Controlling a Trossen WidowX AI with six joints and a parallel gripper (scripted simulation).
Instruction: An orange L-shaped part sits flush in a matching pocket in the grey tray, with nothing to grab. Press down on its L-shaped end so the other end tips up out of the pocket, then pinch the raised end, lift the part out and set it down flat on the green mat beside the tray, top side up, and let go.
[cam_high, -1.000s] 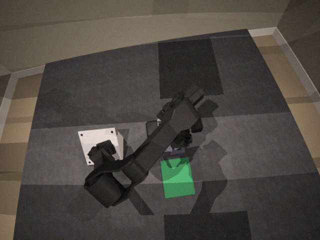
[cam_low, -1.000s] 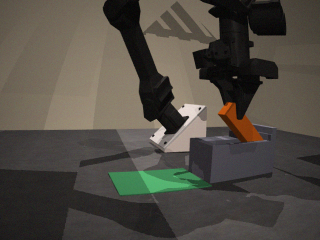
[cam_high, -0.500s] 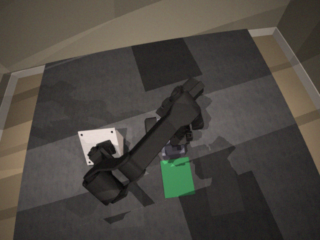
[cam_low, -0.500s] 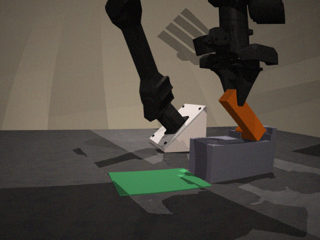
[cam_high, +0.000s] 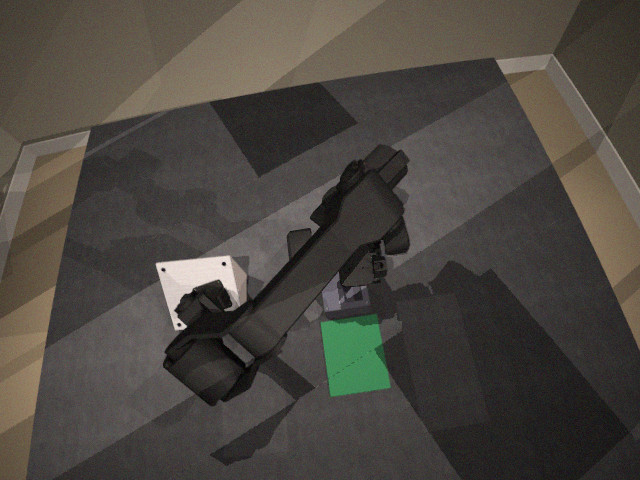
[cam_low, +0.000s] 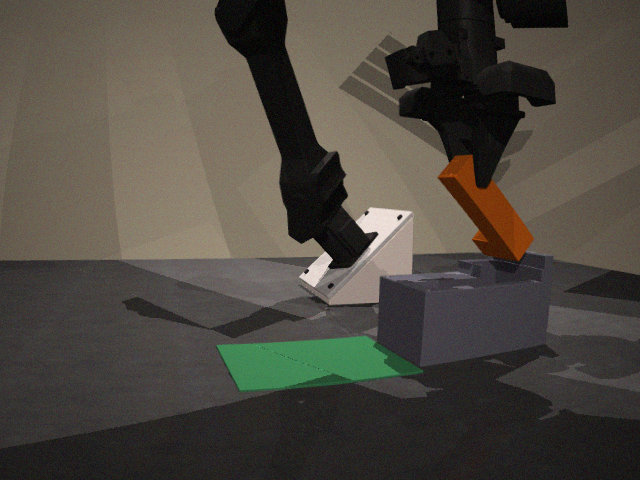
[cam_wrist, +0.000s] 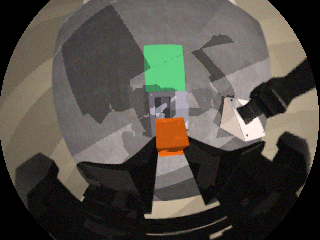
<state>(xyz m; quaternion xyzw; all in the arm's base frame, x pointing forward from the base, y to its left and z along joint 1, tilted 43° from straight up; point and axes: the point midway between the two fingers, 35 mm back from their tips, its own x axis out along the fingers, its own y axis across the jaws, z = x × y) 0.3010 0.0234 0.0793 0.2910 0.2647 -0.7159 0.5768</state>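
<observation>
Now: gripper tip 17 cm above the green mat, 14 cm to the left of it and 3 cm past it. The rest, counted from my gripper tip: orange L-shaped part 3 cm to the left, 3 cm below, 1 cm behind.
</observation>
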